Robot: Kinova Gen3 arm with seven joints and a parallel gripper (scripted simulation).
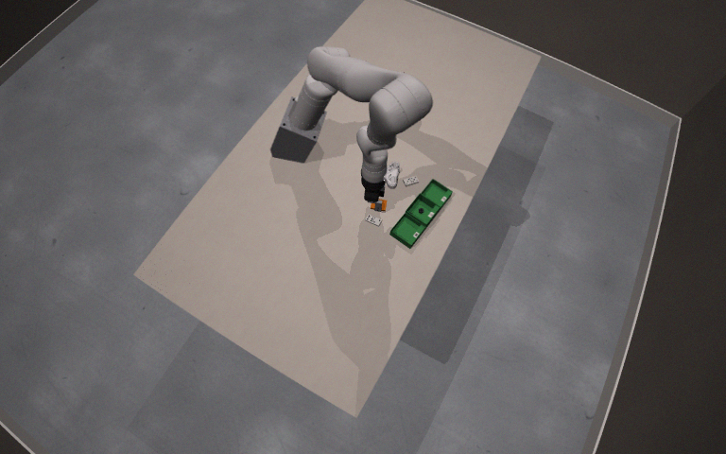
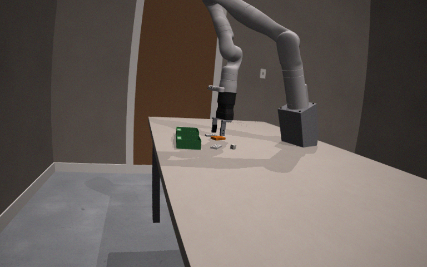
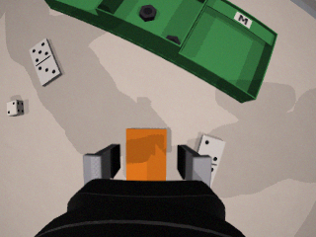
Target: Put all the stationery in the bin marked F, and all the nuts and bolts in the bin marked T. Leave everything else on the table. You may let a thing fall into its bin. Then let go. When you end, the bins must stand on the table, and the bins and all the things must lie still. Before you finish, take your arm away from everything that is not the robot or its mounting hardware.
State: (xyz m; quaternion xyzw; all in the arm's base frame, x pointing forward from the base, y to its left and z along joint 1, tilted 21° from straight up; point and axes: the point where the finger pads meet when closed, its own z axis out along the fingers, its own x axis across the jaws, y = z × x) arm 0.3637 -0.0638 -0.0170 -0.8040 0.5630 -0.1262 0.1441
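Now: hand 3 cm above the orange flat block. Round my hand: die 1 cm behind, 16 cm to the left, 3 cm below; green three-compartment bin 14 cm ahead, 5 cm to the left, 2 cm below.
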